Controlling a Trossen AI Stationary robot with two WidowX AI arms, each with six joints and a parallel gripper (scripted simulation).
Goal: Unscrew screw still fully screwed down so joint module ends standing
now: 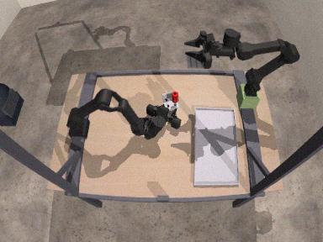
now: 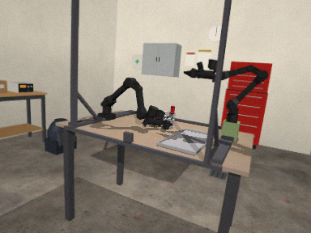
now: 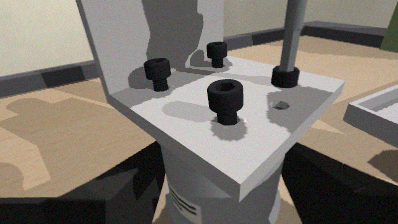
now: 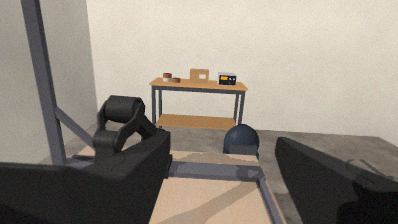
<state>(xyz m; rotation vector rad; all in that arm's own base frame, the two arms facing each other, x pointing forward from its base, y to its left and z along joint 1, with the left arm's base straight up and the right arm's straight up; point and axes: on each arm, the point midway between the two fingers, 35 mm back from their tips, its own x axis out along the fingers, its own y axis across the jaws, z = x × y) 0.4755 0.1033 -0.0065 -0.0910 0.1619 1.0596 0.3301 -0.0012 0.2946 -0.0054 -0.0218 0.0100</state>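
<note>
My right gripper is now 28 cm above the red screwdriver, 9 cm to the right of it and 5 cm past it. Also, from my right hand: dark frame rail (40 cm below, 23 cm ahead, 9 cm to the left); joint module (38 cm below, 10 cm to the left, 3 cm behind); l-shaped bracket (33 cm below, 10 cm to the left, 3 cm behind).
Right now my left hand is 20 mm to the left of the joint module, 20 mm short of it and 10 mm above it. From my left hand the other things lie so: red screwdriver (90 mm above, 40 mm to the right, 10 mm ahead); dark frame rail (280 mm ahead, 30 mm to the right, 30 mm below); l-shaped bracket (40 mm above, 20 mm to the right, 20 mm ahead).
</note>
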